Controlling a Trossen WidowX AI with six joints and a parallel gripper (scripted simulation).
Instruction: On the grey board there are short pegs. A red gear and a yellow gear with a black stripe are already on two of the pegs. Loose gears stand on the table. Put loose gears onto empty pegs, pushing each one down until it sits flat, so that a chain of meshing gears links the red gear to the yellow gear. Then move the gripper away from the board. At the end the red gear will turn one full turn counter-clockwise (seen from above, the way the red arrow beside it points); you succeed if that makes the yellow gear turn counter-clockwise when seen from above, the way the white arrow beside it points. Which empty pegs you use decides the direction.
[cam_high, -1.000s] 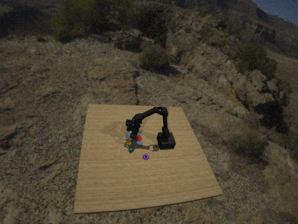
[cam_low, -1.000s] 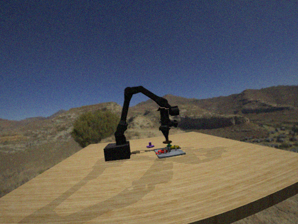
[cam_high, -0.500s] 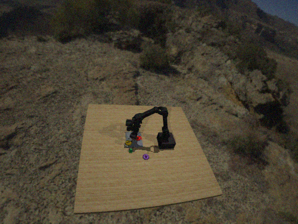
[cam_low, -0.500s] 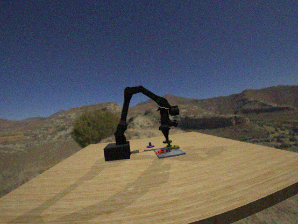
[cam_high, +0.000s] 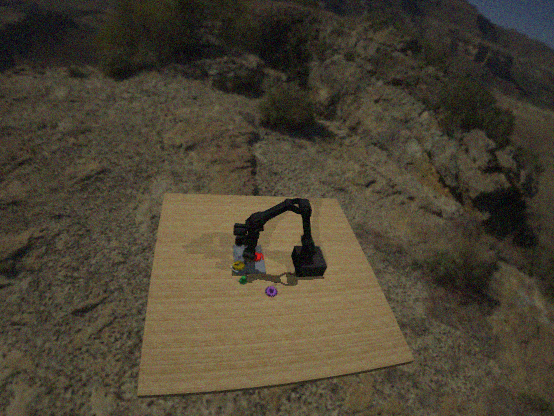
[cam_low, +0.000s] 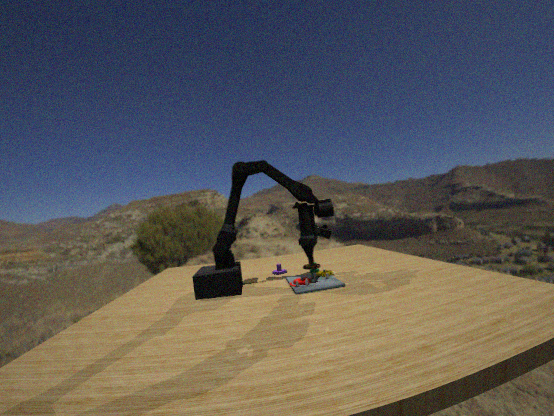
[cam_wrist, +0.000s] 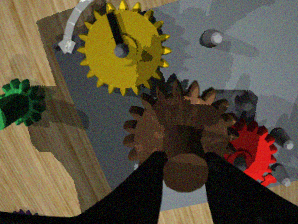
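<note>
The red gear is 4 cm behind my gripper tip, 4 cm to the right of it and 6 cm below it. From my gripper tip the other things lie so: yellow gear: 5 cm ahead, 3 cm to the left, 6 cm below; brown gear: 1 cm below; white arrow: 8 cm ahead, 6 cm to the left, 7 cm below.
</note>
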